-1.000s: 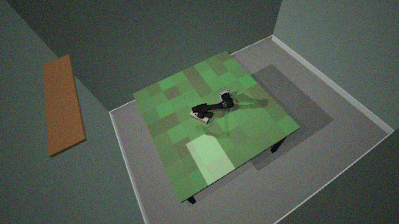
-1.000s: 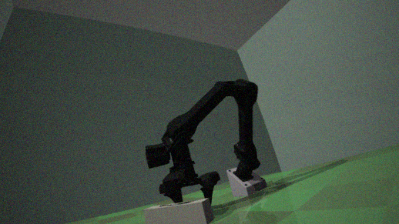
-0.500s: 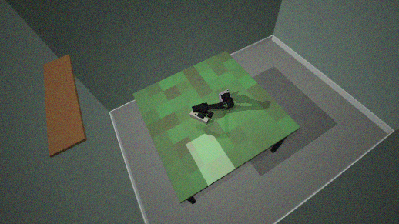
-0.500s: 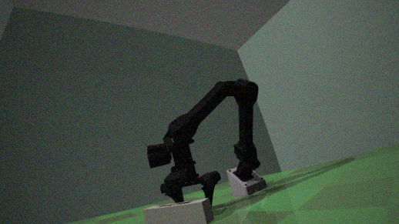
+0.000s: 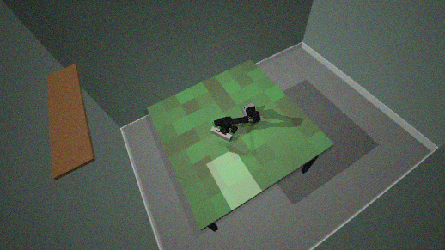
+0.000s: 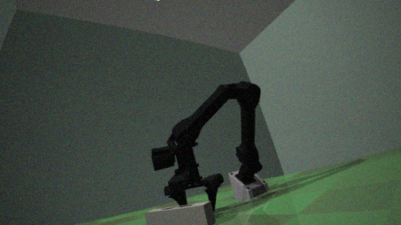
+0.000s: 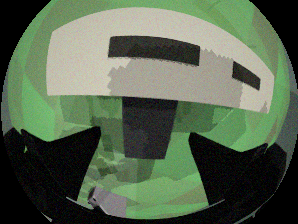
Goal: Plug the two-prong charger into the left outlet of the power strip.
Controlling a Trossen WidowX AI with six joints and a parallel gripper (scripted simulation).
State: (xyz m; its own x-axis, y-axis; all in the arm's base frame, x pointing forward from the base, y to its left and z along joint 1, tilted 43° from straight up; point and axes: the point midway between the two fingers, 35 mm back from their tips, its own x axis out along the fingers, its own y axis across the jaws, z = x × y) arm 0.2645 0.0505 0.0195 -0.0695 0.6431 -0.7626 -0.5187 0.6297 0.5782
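Right now the dark charger is 30 mm ahead of my gripper tip, 20 mm to the left of it and 10 mm above it.
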